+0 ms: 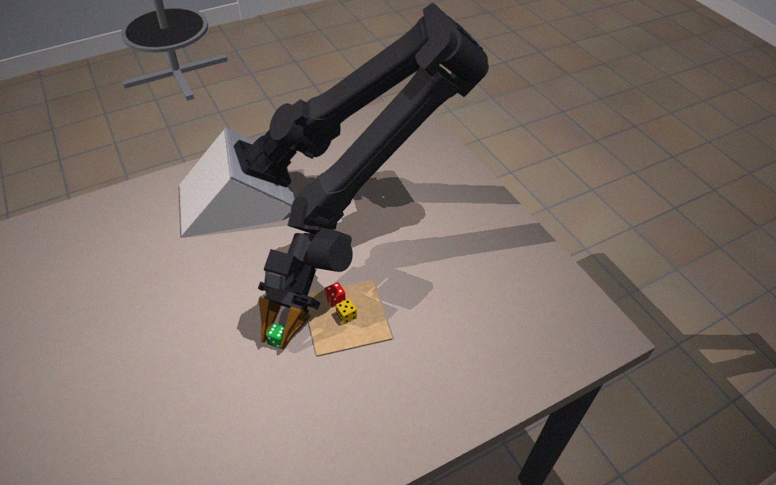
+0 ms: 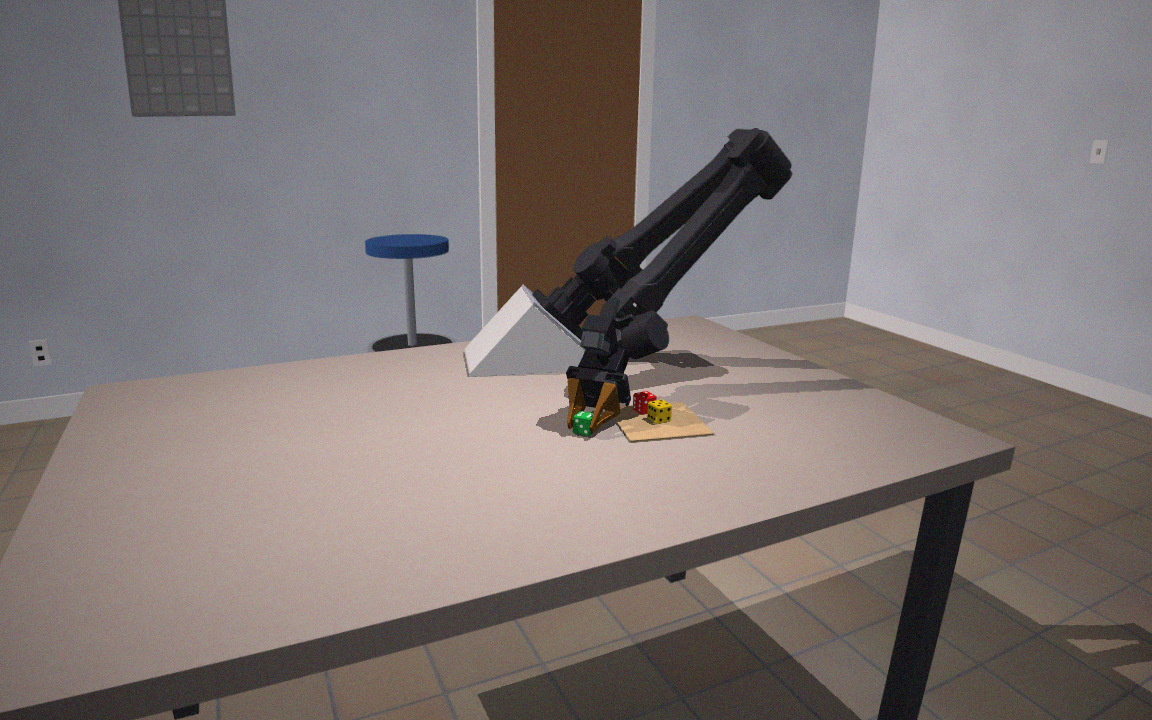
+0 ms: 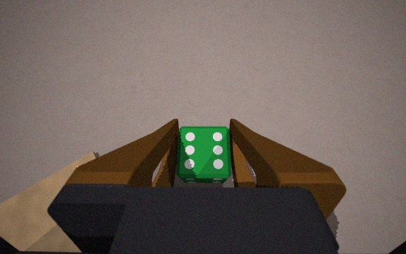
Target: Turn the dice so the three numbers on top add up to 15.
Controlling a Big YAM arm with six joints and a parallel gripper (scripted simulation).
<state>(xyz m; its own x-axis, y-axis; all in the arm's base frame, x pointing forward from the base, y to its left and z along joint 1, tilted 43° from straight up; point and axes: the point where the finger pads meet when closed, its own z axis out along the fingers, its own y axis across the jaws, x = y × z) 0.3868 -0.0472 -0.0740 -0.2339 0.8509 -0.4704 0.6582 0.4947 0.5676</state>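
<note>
My hand is 10 mm past the green die and 10 mm to the right of it. Also, from my hand: yellow die 10 mm behind, 140 mm to the left; then tan mat 10 mm behind, 140 mm to the left, 20 mm below; then red die 60 mm behind, 140 mm to the left.
</note>
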